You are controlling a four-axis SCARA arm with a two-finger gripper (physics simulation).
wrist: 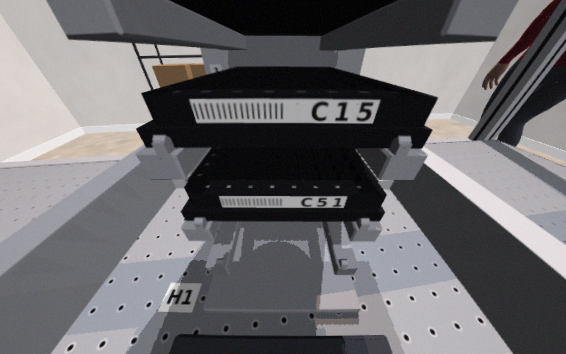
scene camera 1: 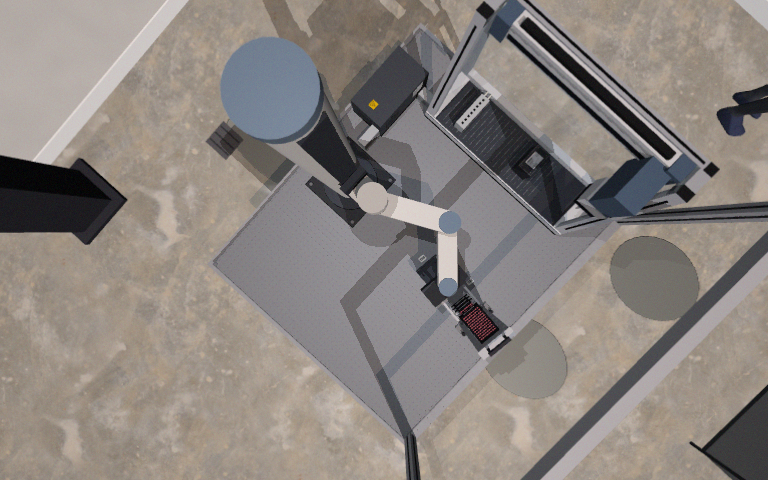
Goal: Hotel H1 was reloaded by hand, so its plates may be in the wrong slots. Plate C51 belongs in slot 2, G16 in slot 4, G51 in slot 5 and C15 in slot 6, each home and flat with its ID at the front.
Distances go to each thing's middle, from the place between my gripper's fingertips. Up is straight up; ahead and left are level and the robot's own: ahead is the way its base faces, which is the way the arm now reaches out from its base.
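Plate G51 point(scene camera 1: 478, 322): 130 mm above my hand, 10 mm ahead of it. Counted from my hand too: plate C51 point(wrist: 232, 184), 10 mm ahead, 10 mm below; plate C15 point(wrist: 242, 107), 10 mm ahead, 20 mm above; hotel H1 point(wrist: 262, 51), 10 mm above, 80 mm ahead, 10 mm to the right.
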